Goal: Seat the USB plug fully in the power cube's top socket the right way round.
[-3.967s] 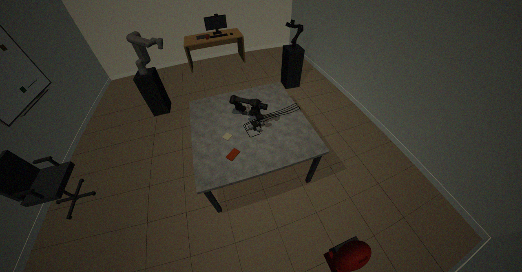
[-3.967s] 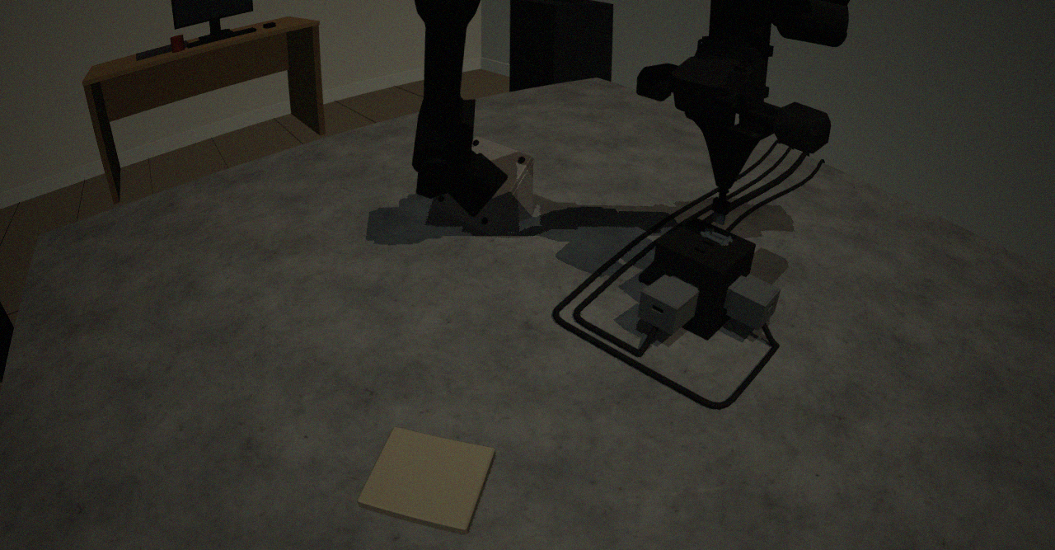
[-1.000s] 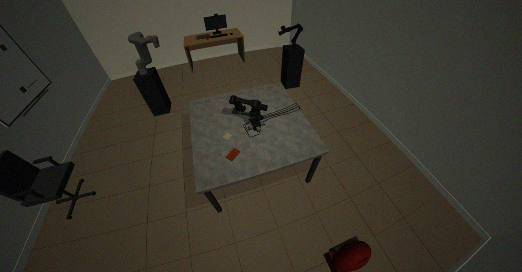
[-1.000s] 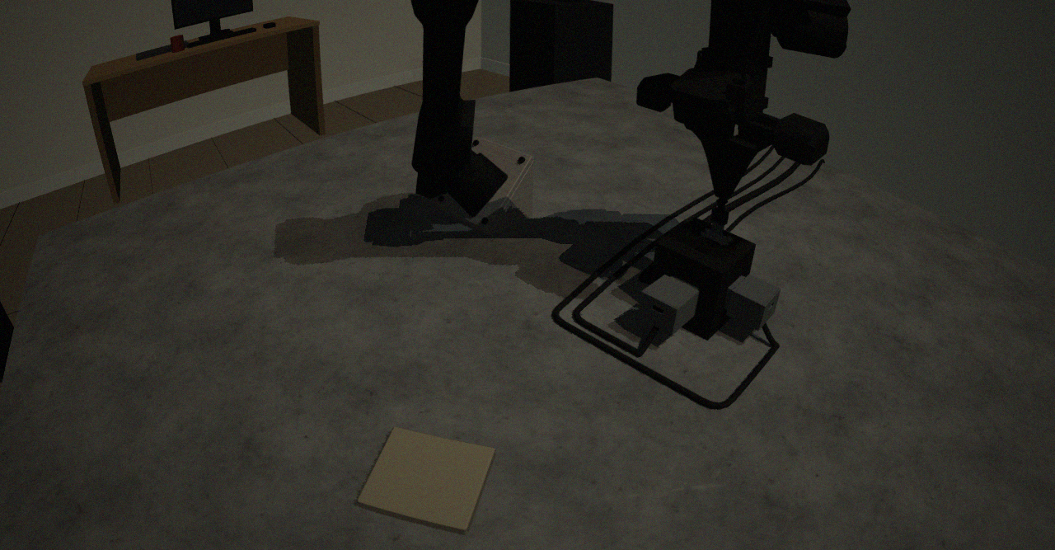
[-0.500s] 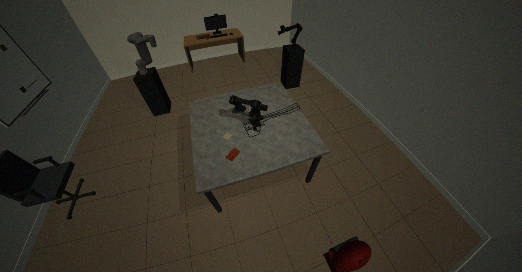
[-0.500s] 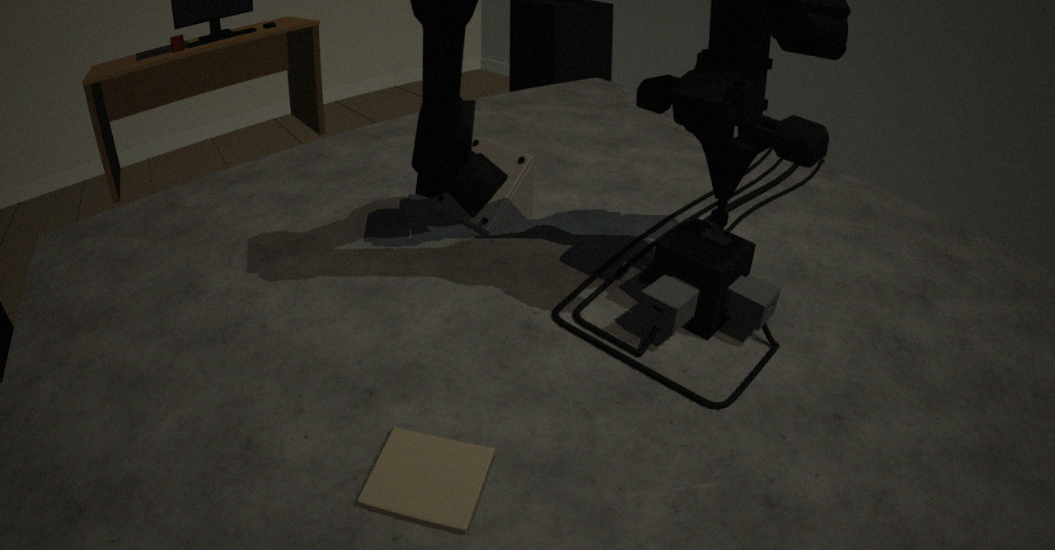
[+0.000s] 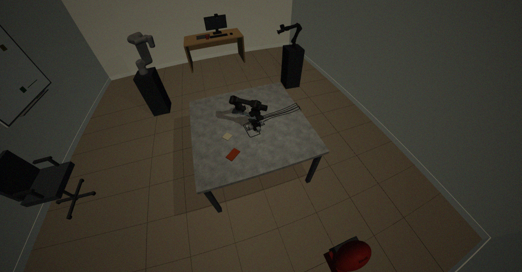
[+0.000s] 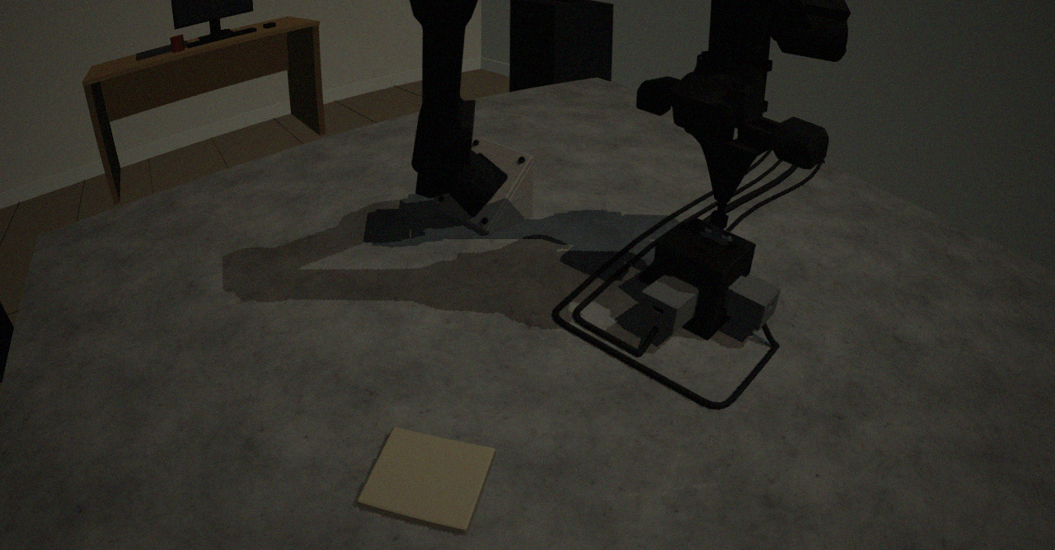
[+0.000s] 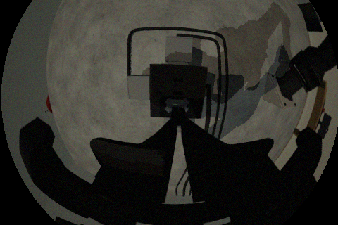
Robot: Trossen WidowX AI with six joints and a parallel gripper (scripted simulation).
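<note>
The USB plug lies 20 mm below my gripper tip. Also, from my gripper tip: beige pad: 340 mm to the right, 110 mm below, 40 mm ahead.
</note>
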